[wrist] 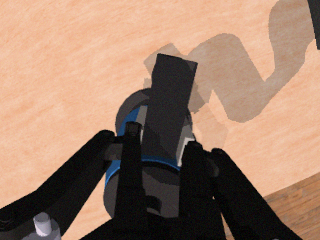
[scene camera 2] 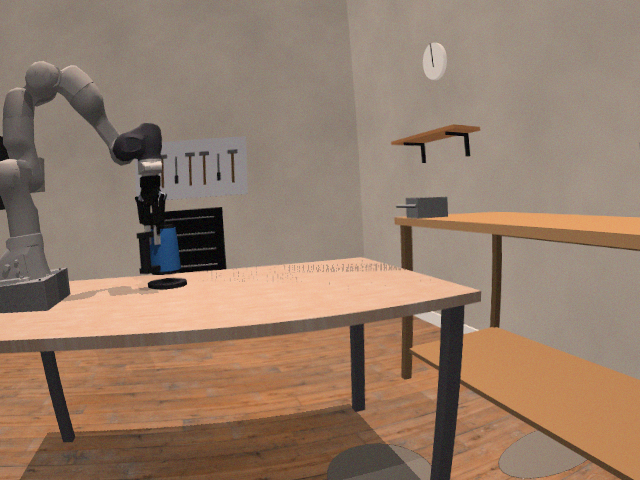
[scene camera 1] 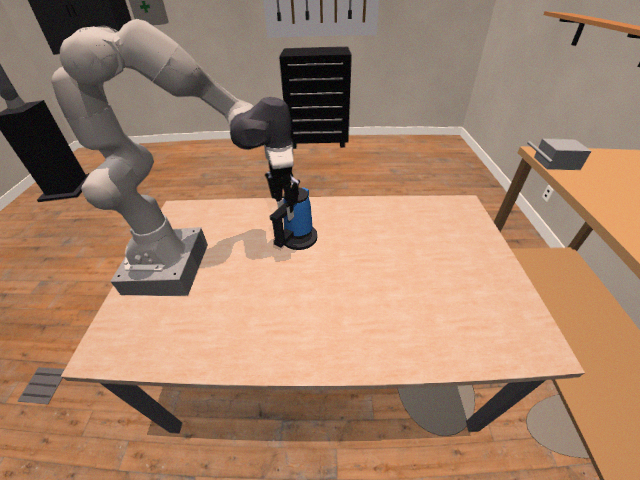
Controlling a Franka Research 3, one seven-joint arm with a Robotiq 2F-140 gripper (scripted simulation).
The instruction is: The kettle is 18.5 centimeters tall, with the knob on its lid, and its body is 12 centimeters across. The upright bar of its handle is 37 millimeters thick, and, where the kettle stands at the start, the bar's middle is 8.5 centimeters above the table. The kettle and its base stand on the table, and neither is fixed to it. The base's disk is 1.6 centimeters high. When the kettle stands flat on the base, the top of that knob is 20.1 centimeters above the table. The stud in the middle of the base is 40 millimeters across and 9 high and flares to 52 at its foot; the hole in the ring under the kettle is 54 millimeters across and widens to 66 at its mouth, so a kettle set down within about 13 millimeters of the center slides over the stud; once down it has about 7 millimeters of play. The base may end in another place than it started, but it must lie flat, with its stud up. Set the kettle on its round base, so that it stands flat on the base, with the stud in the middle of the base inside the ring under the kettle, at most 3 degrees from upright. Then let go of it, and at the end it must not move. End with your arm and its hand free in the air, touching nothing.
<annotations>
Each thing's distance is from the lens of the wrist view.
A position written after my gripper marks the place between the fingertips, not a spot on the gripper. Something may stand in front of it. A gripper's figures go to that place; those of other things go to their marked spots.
my gripper (wrist: 160, 120): 0.22 m
blue kettle (wrist: 173, 77): 0.16 m
</annotations>
